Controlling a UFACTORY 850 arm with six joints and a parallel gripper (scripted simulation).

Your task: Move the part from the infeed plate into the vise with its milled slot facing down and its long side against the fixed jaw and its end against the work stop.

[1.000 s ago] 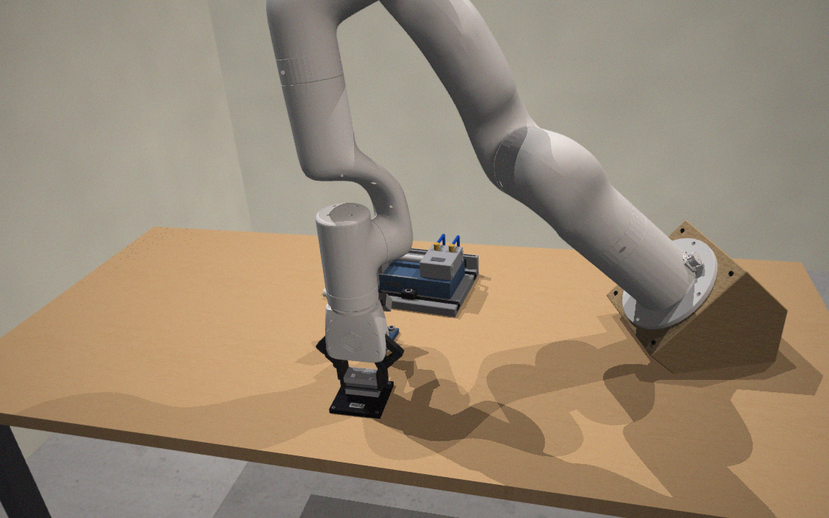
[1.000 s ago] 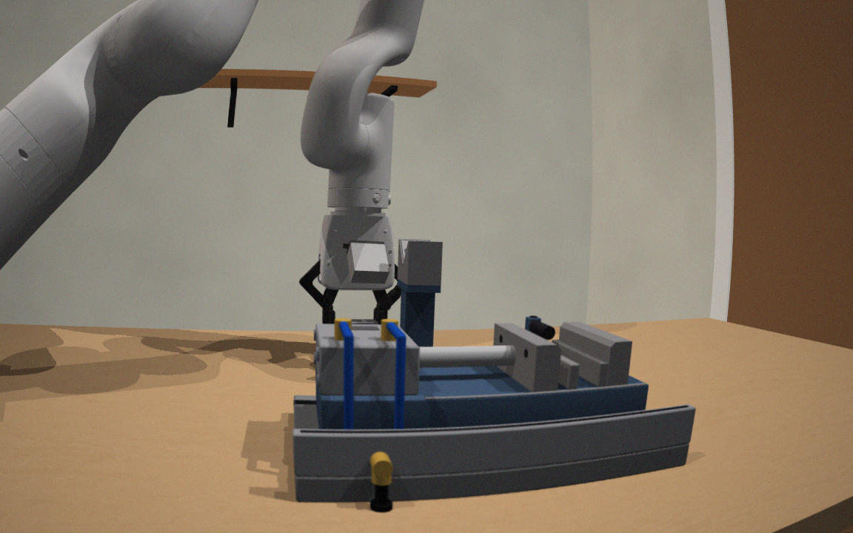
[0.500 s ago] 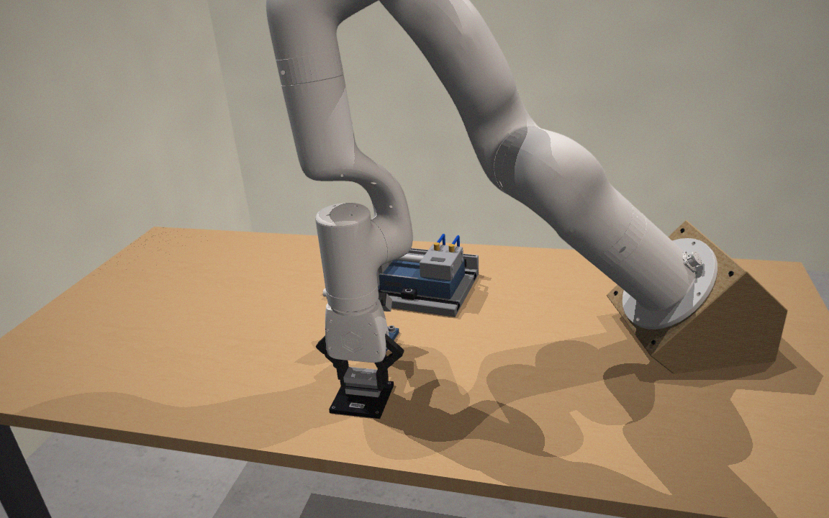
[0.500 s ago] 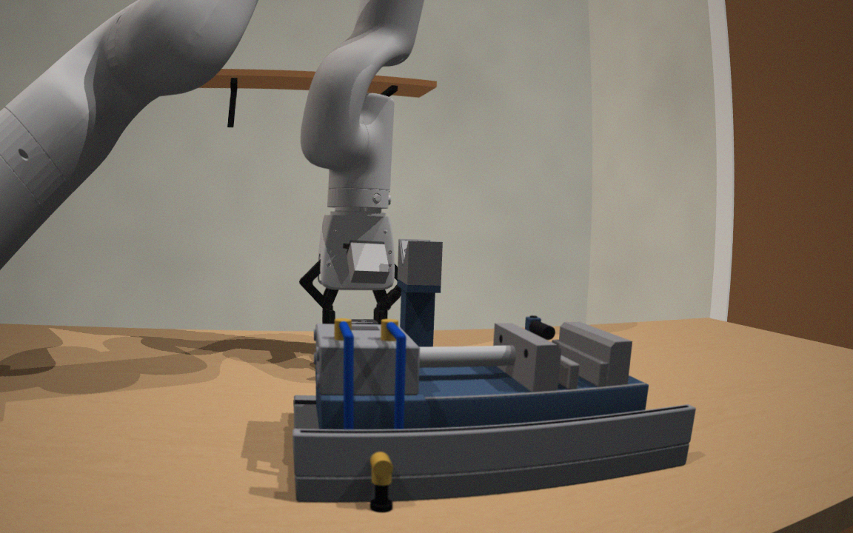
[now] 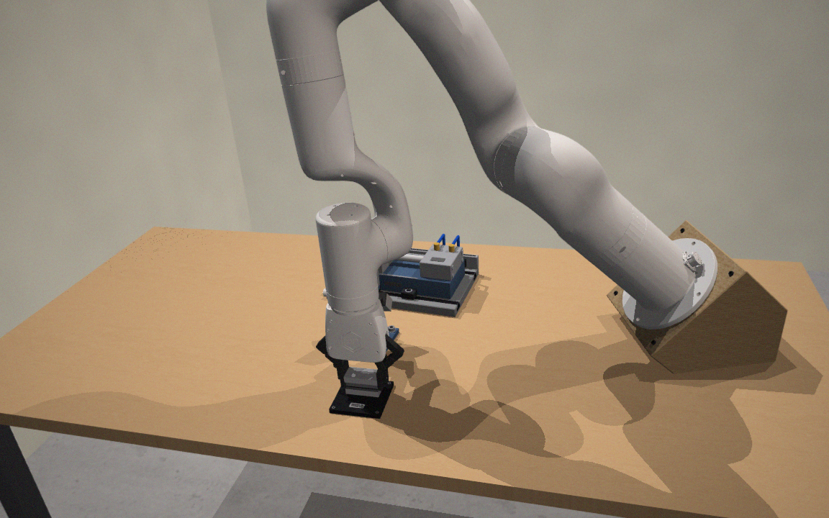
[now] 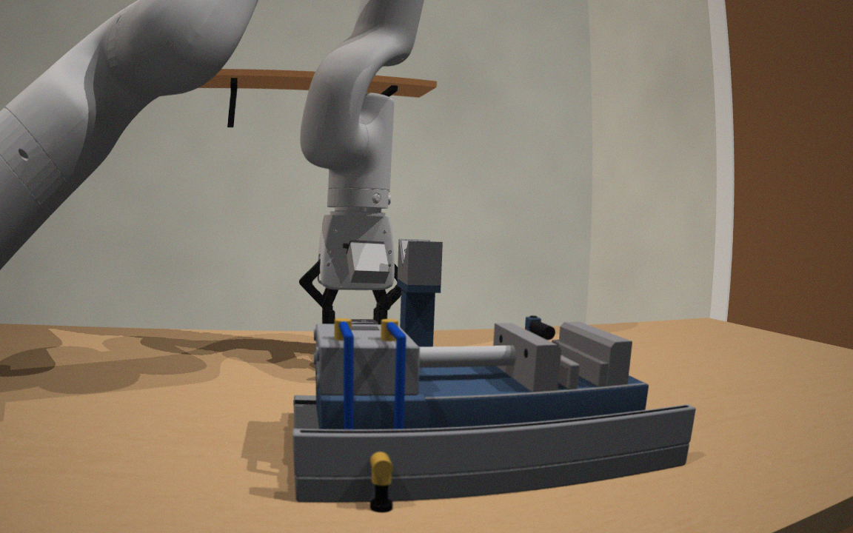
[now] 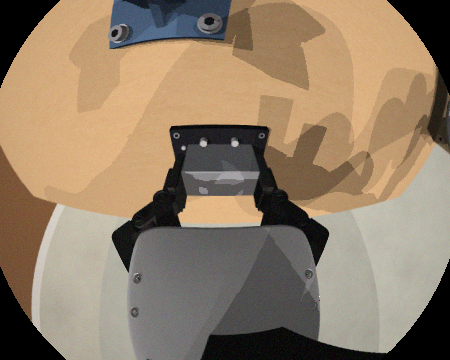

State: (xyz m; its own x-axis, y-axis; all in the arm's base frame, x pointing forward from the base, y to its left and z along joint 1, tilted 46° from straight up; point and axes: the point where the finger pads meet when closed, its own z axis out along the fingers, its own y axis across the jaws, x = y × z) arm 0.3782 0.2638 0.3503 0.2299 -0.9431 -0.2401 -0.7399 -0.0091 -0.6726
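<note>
The black infeed plate is 3 cm below my hand and 1 cm to the left of it. Also, from my hand: work stop 29 cm to the right, 19 cm ahead, 5 cm above; air cylinder 37 cm to the right, 4 cm ahead, 4 cm above; part 1 cm to the left, 1 cm below.
</note>
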